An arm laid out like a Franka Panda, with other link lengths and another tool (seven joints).
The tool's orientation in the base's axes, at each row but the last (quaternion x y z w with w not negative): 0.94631 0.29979 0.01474 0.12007; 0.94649 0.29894 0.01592 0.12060; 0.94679 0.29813 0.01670 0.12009; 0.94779 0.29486 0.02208 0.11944; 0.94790 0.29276 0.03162 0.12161; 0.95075 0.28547 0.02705 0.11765
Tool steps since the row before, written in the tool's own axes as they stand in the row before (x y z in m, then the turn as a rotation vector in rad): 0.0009 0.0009 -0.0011 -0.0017 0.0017 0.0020; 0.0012 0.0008 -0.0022 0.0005 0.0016 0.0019; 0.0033 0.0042 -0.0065 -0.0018 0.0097 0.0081; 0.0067 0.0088 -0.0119 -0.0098 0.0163 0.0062; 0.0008 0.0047 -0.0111 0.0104 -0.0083 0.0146; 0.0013 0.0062 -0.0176 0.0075 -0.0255 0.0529
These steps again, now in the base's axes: 0.0011 0.0000 0.0012 -0.0002 -0.0028 -0.0015; 0.0012 0.0005 0.0023 0.0015 -0.0014 -0.0015; 0.0044 0.0000 0.0072 0.0048 -0.0105 -0.0055; 0.0091 -0.0007 0.0135 0.0016 -0.0199 -0.0018; 0.0018 -0.0010 0.0119 0.0060 0.0094 -0.0163; 0.0023 -0.0006 0.0185 -0.0011 0.0137 -0.0576
